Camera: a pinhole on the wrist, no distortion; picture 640 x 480 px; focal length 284.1 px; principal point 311.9 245.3 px. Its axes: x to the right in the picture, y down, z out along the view. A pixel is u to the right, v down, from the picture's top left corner.
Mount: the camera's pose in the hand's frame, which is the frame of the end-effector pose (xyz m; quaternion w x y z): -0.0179 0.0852 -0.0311 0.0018 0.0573 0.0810 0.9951
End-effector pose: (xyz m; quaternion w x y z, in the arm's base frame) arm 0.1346 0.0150 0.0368 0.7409 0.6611 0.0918 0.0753
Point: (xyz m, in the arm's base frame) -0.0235 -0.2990 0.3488
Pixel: 535 131
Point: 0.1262 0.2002 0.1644
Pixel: behind the camera
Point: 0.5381 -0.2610 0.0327
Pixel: 101 372
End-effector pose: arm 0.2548 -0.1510 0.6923 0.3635 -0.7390 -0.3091 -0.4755
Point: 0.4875 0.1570 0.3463
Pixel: 458 282
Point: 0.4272 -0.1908 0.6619
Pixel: 217 67
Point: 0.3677 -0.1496 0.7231
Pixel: 54 298
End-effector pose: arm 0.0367 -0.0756 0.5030 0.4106 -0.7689 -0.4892 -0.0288
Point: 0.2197 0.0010 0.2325
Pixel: 283 33
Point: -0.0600 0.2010 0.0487
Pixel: 362 259
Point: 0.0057 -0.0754 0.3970
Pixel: 478 427
